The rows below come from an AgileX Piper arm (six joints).
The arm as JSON. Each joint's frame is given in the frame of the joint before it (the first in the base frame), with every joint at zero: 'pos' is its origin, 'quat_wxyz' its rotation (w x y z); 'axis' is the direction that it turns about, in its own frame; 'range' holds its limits. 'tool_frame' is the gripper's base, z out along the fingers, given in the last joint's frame.
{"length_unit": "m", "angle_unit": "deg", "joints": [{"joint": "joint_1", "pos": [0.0, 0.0, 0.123], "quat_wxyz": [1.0, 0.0, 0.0, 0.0], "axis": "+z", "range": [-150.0, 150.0]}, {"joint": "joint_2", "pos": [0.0, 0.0, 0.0], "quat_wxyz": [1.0, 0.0, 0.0, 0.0], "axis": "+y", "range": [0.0, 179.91]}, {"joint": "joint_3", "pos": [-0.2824, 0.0, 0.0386], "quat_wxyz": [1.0, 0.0, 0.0, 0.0], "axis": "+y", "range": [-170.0, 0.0]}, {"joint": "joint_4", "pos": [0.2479, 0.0, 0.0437], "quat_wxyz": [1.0, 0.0, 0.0, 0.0], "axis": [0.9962, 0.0, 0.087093], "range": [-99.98, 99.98]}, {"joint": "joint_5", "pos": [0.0, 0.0, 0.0], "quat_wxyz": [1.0, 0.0, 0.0, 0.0], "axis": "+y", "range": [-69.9, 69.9]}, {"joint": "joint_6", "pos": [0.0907, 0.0, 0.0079], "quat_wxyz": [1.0, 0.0, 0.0, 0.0], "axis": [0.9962, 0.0, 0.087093], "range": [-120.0, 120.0]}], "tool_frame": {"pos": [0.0, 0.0, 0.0], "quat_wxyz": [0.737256, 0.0, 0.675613, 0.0]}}
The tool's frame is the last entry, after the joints.
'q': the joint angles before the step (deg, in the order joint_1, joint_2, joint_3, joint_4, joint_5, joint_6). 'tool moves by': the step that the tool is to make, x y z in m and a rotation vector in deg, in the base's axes. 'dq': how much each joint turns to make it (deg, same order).
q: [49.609 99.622 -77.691 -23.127 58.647 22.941]
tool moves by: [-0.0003 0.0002 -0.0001 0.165 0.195 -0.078]
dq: [0.004 -0.001 -0.006 0.268 0.009 0.001]
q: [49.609 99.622 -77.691 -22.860 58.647 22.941]
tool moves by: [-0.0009 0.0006 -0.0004 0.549 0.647 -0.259]
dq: [-0.007 0.000 -0.010 0.891 0.008 -0.011]
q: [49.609 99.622 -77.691 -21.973 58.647 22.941]
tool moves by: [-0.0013 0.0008 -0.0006 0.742 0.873 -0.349]
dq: [-0.001 -0.010 0.022 1.196 -0.010 0.004]
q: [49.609 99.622 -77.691 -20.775 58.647 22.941]
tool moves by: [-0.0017 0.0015 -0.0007 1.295 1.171 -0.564]
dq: [-0.004 -0.006 0.008 1.753 -0.205 0.126]
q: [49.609 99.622 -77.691 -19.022 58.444 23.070]
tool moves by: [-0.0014 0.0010 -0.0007 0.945 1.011 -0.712]
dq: [-0.004 0.018 0.008 1.351 0.001 0.339]
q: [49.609 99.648 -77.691 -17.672 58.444 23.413]
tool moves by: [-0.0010 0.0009 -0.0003 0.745 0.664 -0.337]
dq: [0.004 -0.008 0.002 0.999 -0.114 0.088]
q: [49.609 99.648 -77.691 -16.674 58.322 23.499]
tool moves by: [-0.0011 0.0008 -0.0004 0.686 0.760 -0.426]
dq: [0.002 0.004 0.002 1.032 -0.003 0.137]
